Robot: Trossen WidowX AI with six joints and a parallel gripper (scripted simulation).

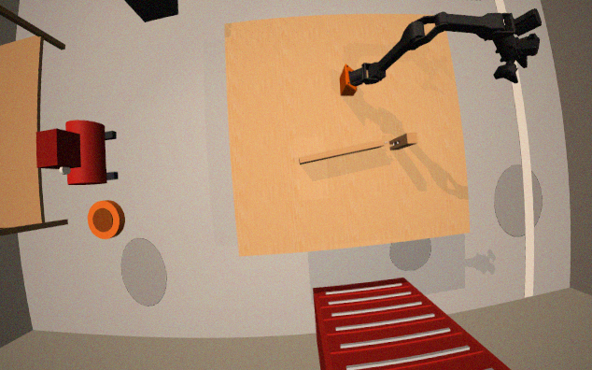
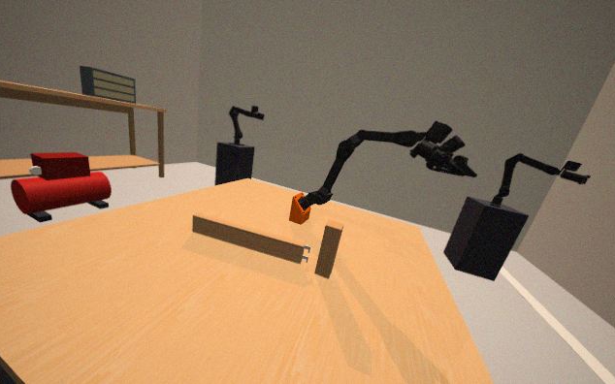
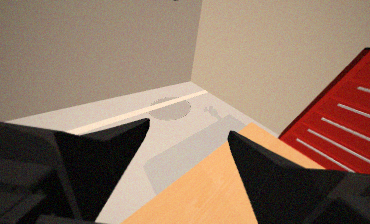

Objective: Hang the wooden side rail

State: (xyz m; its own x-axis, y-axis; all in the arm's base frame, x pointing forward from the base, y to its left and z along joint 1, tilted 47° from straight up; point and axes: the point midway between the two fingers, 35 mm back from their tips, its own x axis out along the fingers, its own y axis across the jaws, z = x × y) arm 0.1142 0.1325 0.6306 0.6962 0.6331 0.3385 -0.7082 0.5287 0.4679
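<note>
Right now my gripper tip is 170 mm short of the headboard post, 370 mm to the left of it and 310 mm above it.
</note>
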